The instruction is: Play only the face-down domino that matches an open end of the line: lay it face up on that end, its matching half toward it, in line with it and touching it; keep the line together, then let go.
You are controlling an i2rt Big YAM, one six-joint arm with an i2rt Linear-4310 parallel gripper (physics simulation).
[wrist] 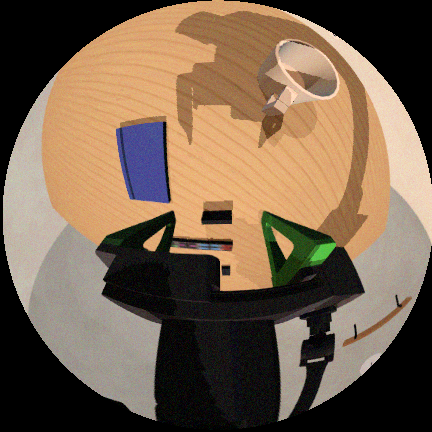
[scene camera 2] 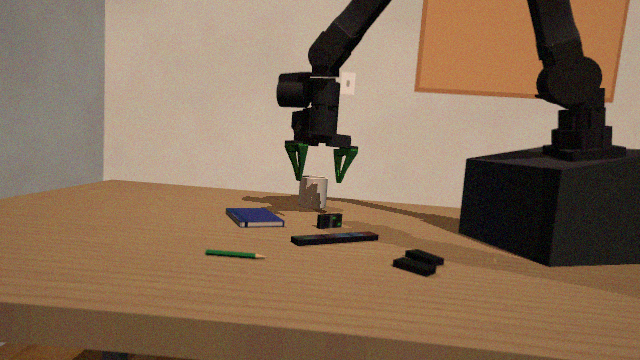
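Pixels of known places: gripper, fingertip midpoint: (wrist: 217, 215) (scene camera 2: 319, 181); arm's base, origin of the base link: (wrist: 318, 311) (scene camera 2: 580, 155).
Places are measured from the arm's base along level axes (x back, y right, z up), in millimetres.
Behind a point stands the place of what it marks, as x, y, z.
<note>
My gripper (scene camera 2: 319, 181) @(-467, 56, -93) (wrist: 217, 215) @(-467, 56, -93) is open and empty, pointing down high above the table. A single domino (scene camera 2: 329, 221) @(-434, -2, -162) (wrist: 216, 217) @(-437, 9, -154) stands on edge behind the line, apart from it. Its face with green pips is turned toward the scene camera; in the wrist view its dark side shows. The line of face-up dominoes (scene camera 2: 334, 239) @(-414, -116, -168) (wrist: 202, 245) @(-405, -89, -165) lies flat and together, with coloured pips too small to read; the gripper body partly hides it in the wrist view. Two black dominoes, one (scene camera 2: 424, 257) @(-275, -180, -166) behind the other (scene camera 2: 414, 266) @(-294, -232, -166), lie flat to the right with no pips showing.
A blue notebook (scene camera 2: 255, 217) @(-576, -21, -164) (wrist: 144, 162) @(-584, 20, -164) lies left of the standing domino. A whitish mug (scene camera 2: 313, 193) @(-491, 170, -134) (wrist: 300, 75) @(-491, 261, -168) stands behind it. A green pencil (scene camera 2: 231, 254) @(-548, -249, -171) lies in front, left of the line. The black robot base block (scene camera 2: 510, 210) @(-118, -41, -104) is at the right.
</note>
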